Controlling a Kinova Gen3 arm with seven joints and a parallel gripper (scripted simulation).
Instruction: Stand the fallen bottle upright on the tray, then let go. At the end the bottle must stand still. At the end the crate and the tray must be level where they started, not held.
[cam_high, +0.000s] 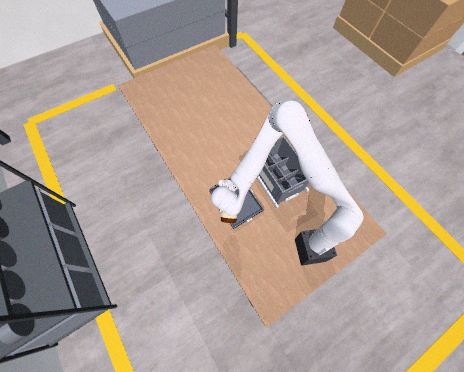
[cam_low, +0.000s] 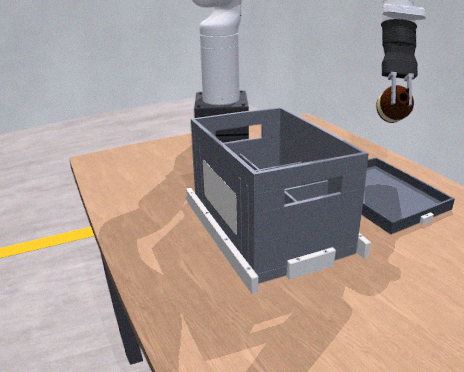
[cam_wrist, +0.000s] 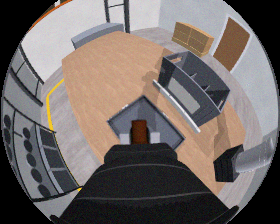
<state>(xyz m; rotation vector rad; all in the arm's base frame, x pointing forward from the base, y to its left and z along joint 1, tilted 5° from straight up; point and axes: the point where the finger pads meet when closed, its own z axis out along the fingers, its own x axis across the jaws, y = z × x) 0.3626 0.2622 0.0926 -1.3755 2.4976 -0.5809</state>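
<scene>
Now: hand 4 cm past the brown bottle, 3 cm above it and 2 cm to the right of it. From my hand the other things lie so: dark grey tray: 19 cm below, 5 cm to the right, 2 cm ahead; then dark grey crate: 32 cm to the right, 12 cm below, 4 cm ahead.
</scene>
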